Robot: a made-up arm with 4 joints.
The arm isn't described. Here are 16 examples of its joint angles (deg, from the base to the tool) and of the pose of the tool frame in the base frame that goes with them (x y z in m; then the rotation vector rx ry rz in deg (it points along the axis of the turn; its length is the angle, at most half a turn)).
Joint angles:
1: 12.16 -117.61 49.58 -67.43
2: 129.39 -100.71 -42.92 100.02
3: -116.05 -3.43 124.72 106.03
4: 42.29 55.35 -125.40 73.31
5: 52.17 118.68 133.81 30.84
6: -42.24 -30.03 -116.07 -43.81
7: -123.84 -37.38 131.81 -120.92
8: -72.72 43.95 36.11 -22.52
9: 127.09 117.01 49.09 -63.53
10: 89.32 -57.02 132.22 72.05
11: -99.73 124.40 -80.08 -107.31
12: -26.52 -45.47 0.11 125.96
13: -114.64 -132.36 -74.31 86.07
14: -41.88 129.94 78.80 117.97
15: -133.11 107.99 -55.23 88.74
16: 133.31 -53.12 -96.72 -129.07
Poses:
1: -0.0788 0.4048 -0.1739 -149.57 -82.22 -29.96
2: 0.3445 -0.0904 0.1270 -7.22 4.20 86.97
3: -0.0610 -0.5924 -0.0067 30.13 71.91 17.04
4: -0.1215 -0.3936 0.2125 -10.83 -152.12 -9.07
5: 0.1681 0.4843 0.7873 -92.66 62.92 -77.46
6: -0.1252 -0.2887 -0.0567 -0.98 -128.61 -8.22
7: -0.0108 0.0161 0.3020 -109.37 4.61 49.05
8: -0.0634 -0.2057 0.7850 1.47 40.79 -89.84
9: -0.3386 -0.2283 0.6667 -22.75 -46.27 68.31
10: -0.3492 0.5721 -0.1335 47.88 -36.96 -132.58
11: 0.2252 -0.3374 0.4305 16.56 31.42 -24.13
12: 0.0360 -0.0976 0.6321 -78.94 18.61 -21.86
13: 0.3308 0.3538 0.0394 -57.51 26.73 158.08
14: 0.5974 -0.1823 0.0828 53.40 -117.21 -13.23
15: 0.6525 -0.0854 0.2297 -136.53 110.65 26.50
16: -0.2867 0.1121 0.1901 -115.10 -53.89 -24.41
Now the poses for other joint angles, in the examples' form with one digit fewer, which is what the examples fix.
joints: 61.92 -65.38 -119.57 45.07
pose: -0.400 -0.185 -0.236 40.7 -46.5 -43.6
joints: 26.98 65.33 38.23 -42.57
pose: 0.082 0.063 0.783 -26.3 16.7 -4.8
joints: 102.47 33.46 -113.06 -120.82
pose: -0.185 0.257 0.362 -56.0 -26.4 -119.8
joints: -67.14 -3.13 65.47 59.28
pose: 0.120 -0.625 0.519 -9.2 75.0 -22.0
